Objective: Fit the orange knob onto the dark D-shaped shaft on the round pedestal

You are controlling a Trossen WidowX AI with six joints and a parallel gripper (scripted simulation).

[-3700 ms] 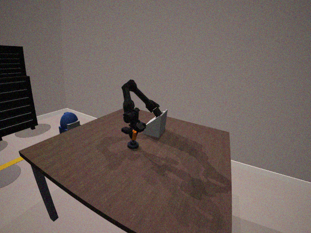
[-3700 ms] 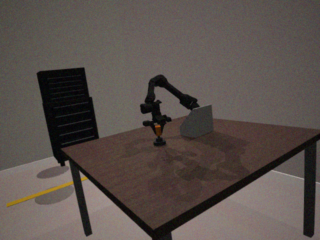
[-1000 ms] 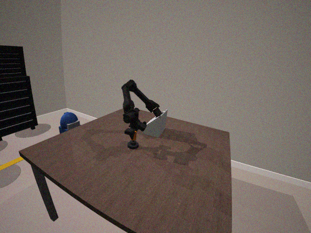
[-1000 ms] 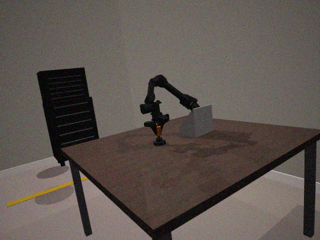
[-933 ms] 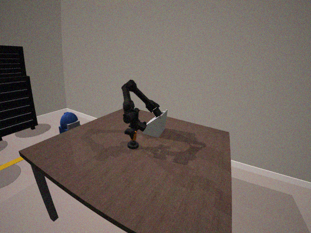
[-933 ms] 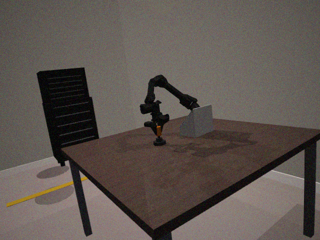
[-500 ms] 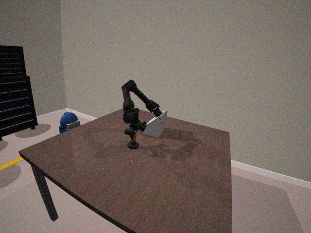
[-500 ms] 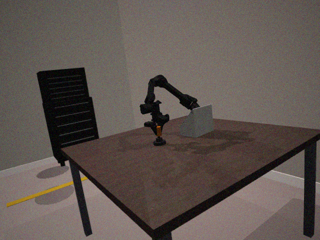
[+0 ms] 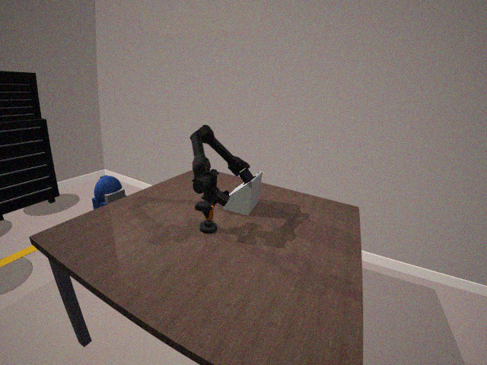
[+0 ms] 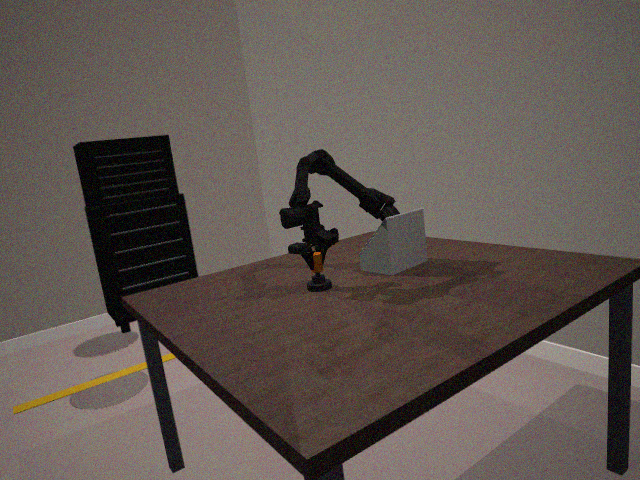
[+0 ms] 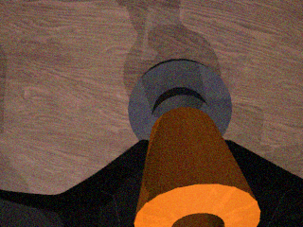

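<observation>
Now: the orange knob 20 mm above my gripper tip. Also, from my gripper tip: round dark pedestal: 40 mm below.
</observation>
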